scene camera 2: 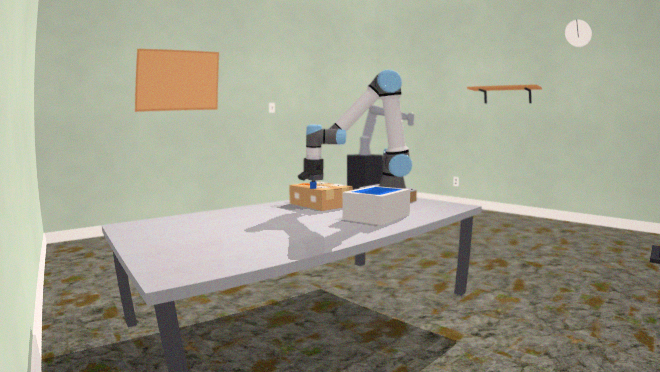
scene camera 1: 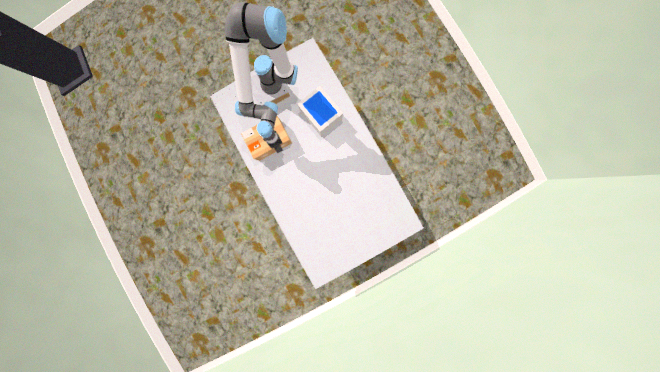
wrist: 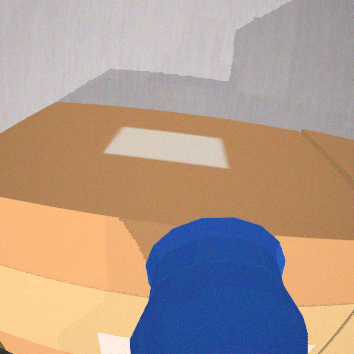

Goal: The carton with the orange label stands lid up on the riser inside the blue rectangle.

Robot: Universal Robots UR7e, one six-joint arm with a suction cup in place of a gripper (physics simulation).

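Seen in the pictures: end effector, tool point: (scene camera 2: pixel 313 188) (wrist: pixel 220 273); arm's base, origin of the base link: (scene camera 1: pixel 271 84).
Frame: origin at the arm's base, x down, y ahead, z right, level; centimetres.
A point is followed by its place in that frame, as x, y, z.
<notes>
The carton (scene camera 1: pixel 264 151) (scene camera 2: pixel 318 198) {0.9, 43.5, 9.5} (wrist: pixel 175 182) {-1.4, 43.5, 14.2} with the orange label (scene camera 1: pixel 254 146) {-3.6, 36.3, 30.2} lies flat on the table, left of the riser. The orange label faces up in the overhead view. My suction cup (scene camera 2: pixel 313 184) (wrist: pixel 215 246) points straight down and sits on the carton's top face, near its middle; in the overhead view the wrist hides it. The white riser (scene camera 1: pixel 333 124) {2.1, 47.0, -26.1} (scene camera 2: pixel 373 210) {0.9, 46.1, -30.2} stands apart from the carton, and the blue rectangle (scene camera 1: pixel 320 108) {-5.3, 35.3, -22.2} (scene camera 2: pixel 377 190) {-5.3, 34.8, -21.7} on its top is bare.
The grey table (scene camera 1: pixel 341 221) {6.6, 111.6, 1.6} (scene camera 2: pixel 207 249) {6.7, 115.5, -21.7} stretches long toward its near end. A thin brown strip (scene camera 1: pixel 280 98) {3.2, 10.7, -1.1} lies by the arm's base. A black pedestal (scene camera 2: pixel 363 170) stands behind the riser.
</notes>
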